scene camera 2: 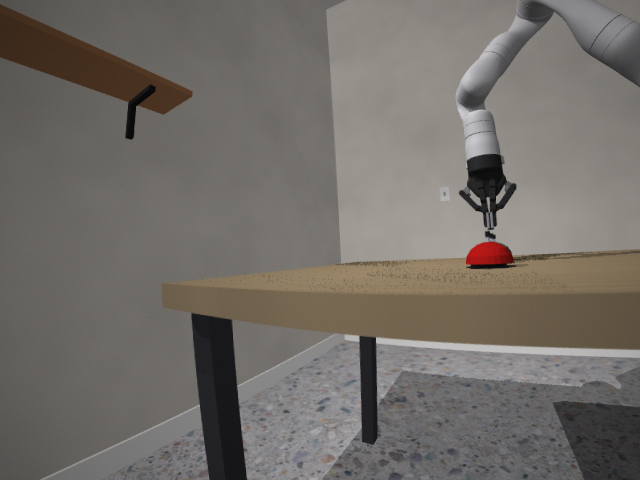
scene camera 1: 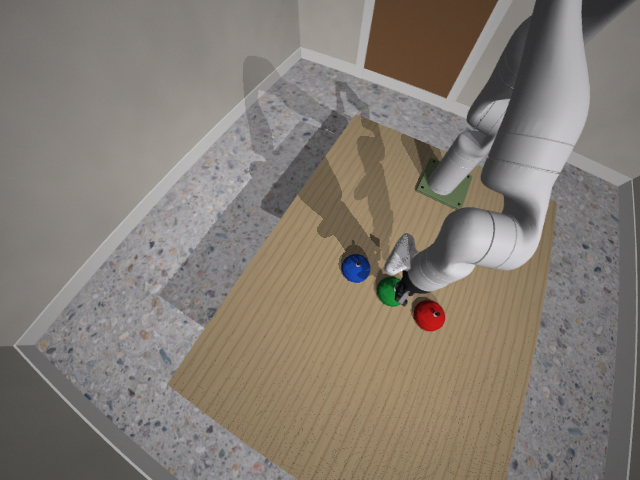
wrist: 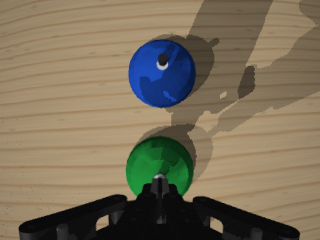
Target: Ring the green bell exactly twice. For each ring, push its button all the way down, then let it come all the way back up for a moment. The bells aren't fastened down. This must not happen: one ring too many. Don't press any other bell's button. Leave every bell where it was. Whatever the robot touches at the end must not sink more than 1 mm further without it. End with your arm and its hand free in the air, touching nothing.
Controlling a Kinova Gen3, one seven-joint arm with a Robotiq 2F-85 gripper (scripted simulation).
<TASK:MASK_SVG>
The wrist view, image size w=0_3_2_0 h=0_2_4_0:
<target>my gripper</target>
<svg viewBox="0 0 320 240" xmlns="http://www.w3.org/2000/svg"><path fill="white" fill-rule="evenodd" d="M18 228L20 240L299 240L300 232L292 226L244 211L209 197L196 196L193 198L193 202L175 203L187 201L184 201L182 195L178 194L176 185L168 184L168 178L152 178L152 184L144 184L142 193L137 196L136 200L129 202L127 201L127 196L115 194L26 221ZM211 217L222 223L223 233L210 228ZM108 215L109 225L97 230L96 233L98 219Z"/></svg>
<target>blue bell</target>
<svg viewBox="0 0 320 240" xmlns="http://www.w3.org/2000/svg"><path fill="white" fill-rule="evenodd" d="M159 39L145 43L133 54L129 64L128 76L131 89L137 98L152 107L166 108L179 104L191 93L195 83L196 69L193 58L187 49L172 40Z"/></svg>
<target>green bell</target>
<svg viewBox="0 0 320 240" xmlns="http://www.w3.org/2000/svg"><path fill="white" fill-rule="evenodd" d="M137 144L131 151L126 164L127 182L135 196L142 192L144 184L151 183L152 178L168 178L168 184L176 185L178 193L183 197L190 188L194 174L193 161L187 149L178 141L163 136L150 137Z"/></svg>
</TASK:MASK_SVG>
